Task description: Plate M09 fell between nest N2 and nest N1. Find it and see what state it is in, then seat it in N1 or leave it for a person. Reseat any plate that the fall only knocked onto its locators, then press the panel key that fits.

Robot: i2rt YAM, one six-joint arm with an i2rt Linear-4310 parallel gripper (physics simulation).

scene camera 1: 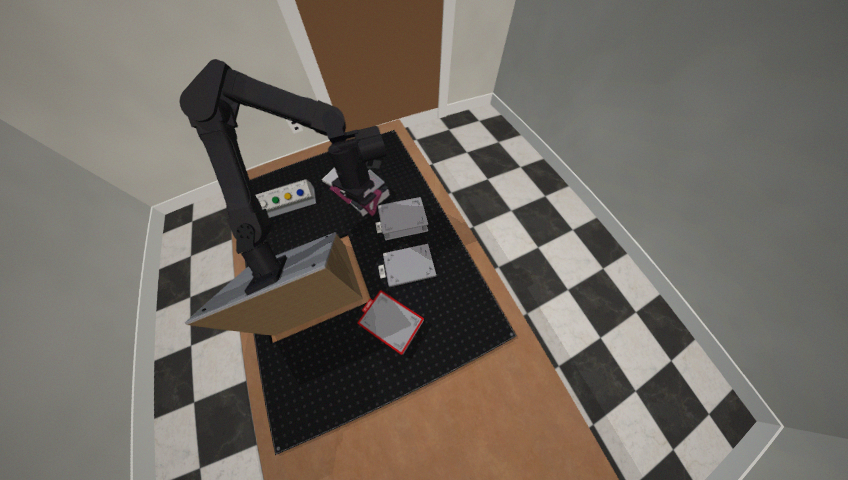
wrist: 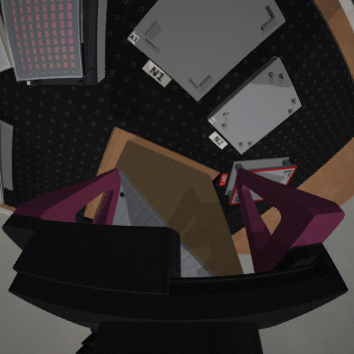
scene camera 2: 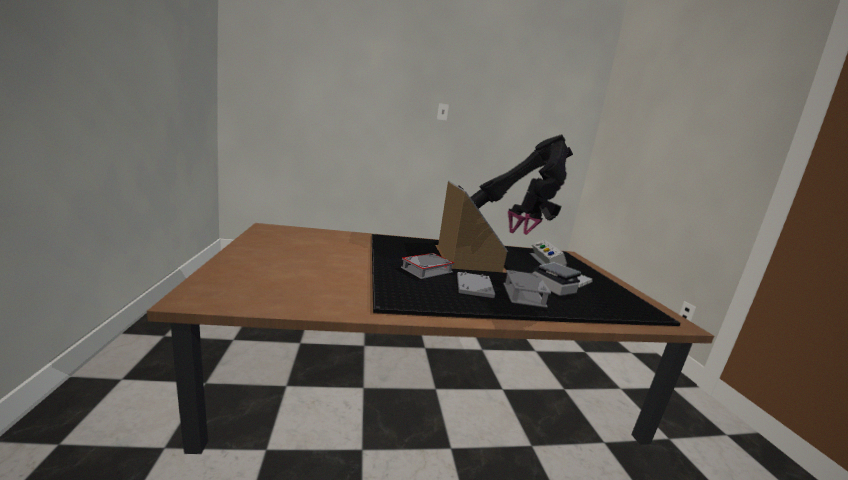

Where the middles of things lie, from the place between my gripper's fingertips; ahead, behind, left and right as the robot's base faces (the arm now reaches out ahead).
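Labels:
The station N2 (scene camera 1: pixel 407 265) is 18 cm below my hand, and it is also 5 cm ahead of the hand and 17 cm to the right of it.

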